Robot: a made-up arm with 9 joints. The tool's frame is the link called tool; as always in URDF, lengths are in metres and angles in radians.
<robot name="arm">
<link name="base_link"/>
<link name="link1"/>
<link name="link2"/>
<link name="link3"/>
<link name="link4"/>
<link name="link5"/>
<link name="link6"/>
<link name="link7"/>
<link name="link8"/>
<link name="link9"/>
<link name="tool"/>
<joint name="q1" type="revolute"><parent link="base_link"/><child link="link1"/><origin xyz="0 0 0.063" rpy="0 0 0"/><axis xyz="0 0 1"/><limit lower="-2.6" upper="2.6" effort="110" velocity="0.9"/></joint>
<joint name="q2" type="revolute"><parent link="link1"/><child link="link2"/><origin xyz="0.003 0.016 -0.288" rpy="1.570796 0 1.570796"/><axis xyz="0 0 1"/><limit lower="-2.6" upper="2.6" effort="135" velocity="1"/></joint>
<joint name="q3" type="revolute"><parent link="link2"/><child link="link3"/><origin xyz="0.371 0.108 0.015" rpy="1.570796 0 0"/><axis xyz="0 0 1"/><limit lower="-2.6" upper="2.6" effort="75" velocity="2.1"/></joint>
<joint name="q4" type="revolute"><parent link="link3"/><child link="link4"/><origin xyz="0.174 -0.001 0.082" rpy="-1.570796 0 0"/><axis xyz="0 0 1"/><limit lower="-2.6" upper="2.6" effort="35" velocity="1.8"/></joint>
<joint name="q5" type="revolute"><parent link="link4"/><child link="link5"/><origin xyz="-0.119 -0.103 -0.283" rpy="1.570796 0 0"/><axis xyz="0 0 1"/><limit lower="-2.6" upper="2.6" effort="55" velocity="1.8"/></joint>
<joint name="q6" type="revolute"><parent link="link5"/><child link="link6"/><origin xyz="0.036 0.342 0.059" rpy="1.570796 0 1.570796"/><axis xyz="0 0 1"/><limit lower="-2.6" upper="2.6" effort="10" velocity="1.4"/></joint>
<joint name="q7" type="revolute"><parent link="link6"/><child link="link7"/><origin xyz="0.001 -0.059 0.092" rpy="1.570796 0 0"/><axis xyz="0 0 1"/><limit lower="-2.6" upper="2.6" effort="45" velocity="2.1"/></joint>
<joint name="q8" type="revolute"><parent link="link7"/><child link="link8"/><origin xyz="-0.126 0.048 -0.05" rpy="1.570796 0 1.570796"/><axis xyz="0 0 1"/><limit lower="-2.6" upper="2.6" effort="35" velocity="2.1"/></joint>
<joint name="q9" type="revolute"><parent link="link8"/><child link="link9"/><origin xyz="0.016 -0.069 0.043" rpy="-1.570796 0 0"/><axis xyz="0 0 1"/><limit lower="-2.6" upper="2.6" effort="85" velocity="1.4"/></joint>
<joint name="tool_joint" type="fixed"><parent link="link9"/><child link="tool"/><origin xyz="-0.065 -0.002 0.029" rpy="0 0 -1.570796"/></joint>
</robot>
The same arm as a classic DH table. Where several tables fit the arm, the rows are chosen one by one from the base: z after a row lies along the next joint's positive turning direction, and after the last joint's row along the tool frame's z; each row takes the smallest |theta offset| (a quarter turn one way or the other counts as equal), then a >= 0, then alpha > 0; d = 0 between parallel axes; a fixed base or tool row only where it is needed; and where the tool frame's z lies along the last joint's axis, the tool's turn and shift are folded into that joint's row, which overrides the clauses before.
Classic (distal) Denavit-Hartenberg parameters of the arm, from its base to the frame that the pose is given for. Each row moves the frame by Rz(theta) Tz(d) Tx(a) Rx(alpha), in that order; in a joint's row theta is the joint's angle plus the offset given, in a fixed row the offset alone. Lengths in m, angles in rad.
q1: theta0 1.5708, d -0.2250, a 0.0160, alpha 1.5708
q2: theta0 0.0000, d 0.0180, a 0.3710, alpha 1.5708
q3: theta0 0.0000, d -0.0260, a 0.1740, alpha -1.5708
q4: theta0 0.0000, d -0.2840, a -0.1190, alpha 1.5708
q5: theta0 1.5708, d 0.1620, a 0.3420, alpha 1.5708
q6: theta0 0.0000, d 0.1280, a 0.0010, alpha 1.5708
q7: theta0 1.5708, d 0.0090, a 0.0480, alpha 1.5708
q8: theta0 0.0000, d -0.0830, a 0.0160, alpha -1.5708
q9: theta0 0.0308, d 0.0000, a -0.0650, alpha 0.0000
tool (fixed): theta0 -1.6016, d -0.0400, a 0.0000, alpha 0.0000
Joint limits (rad, base to tool): -2.6000..2.6000 -2.6000..2.6000 -2.6000..2.6000 -2.6000..2.6000 -2.6000..2.6000 -2.6000..2.6000 -2.6000..2.6000 -2.6000..2.6000 -2.6000..2.6000

